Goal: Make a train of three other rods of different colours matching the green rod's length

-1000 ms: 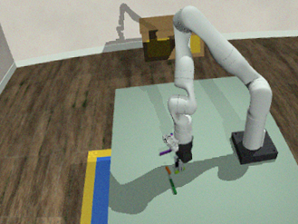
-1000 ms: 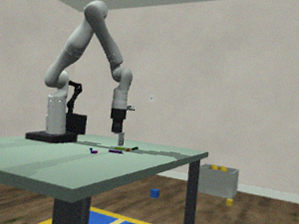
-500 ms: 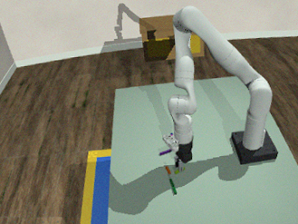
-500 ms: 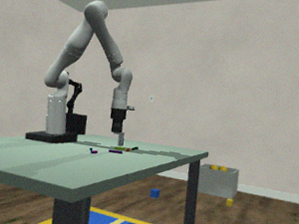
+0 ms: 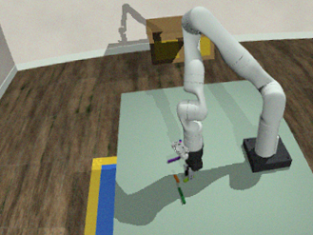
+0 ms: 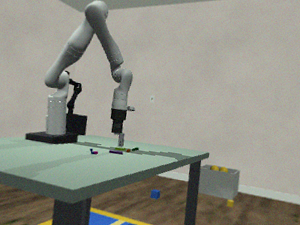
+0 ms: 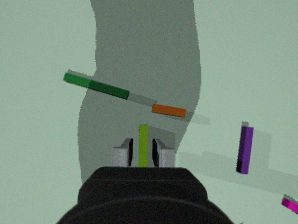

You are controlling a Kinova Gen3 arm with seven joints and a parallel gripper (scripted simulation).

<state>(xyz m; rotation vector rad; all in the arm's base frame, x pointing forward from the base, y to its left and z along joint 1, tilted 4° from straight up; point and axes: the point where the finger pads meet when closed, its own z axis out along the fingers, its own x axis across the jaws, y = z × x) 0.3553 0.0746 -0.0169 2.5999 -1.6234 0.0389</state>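
My hand is 30 mm above the lime rod. From my hand the other things lie so: orange rod 50 mm ahead, 30 mm below, 10 mm to the right; then purple rod 120 mm to the right, 50 mm ahead, 30 mm below; then green rod 80 mm to the left, 40 mm ahead, 30 mm below.
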